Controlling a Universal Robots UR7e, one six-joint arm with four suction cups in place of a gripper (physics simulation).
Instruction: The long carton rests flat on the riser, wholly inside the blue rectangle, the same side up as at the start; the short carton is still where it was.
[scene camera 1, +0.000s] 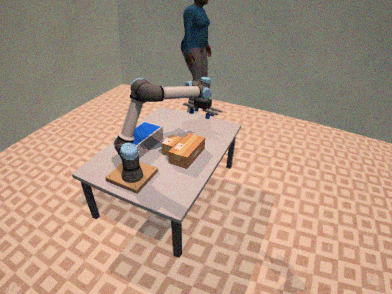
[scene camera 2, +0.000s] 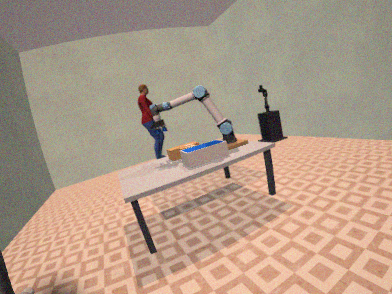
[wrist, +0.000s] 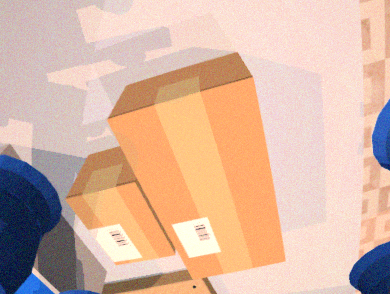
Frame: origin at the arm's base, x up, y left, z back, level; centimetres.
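Seen in the pictures: hand, its tool point: (scene camera 1: 201, 114) (scene camera 2: 161, 132) (wrist: 225, 244); arm's base, origin of its link: (scene camera 1: 132, 175) (scene camera 2: 229, 142).
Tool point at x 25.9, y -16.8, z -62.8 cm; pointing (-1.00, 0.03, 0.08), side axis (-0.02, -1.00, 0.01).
Note:
Offsets run from my tool point to a thing's top centre. "spot": to the spot under its first point. Level surfaces: height alone.
The long carton @(dx -18.9, dy +1.5, dz +17.0 cm) (scene camera 1: 187, 151) (scene camera 2: 174, 153) (wrist: 220, 175) lies flat on the table, its taped, labelled face up. The short carton @(dx -18.9, dy +14.6, dz +19.0 cm) (scene camera 1: 166, 147) (wrist: 117, 210) lies close beside it on the riser side, label up; in scene camera 2 it is hard to tell apart behind the riser. The riser @(dx -17.2, dy +41.1, dz +26.2 cm) (scene camera 1: 152, 140) (scene camera 2: 205, 156) is a pale box with a blue rectangle @(spot: dx -17.2, dy +38.4, dz +22.0 cm) (scene camera 1: 146, 131) (scene camera 2: 202, 146) (wrist: 36, 286) on top, and no carton stands on it. My gripper (scene camera 1: 200, 111) (scene camera 2: 161, 127) is open, its suction off, and hangs empty above the table, beyond the cartons' far ends.
The arm's base stands on a wooden board (scene camera 1: 114, 176) (scene camera 2: 242, 144) on the table @(dx -29.2 cm) (scene camera 1: 165, 196) (scene camera 2: 145, 181). A person (scene camera 1: 196, 35) (scene camera 2: 145, 107) stands beyond the table, behind the gripper in both scene views. A black pedestal (scene camera 2: 270, 126) carries a small device.

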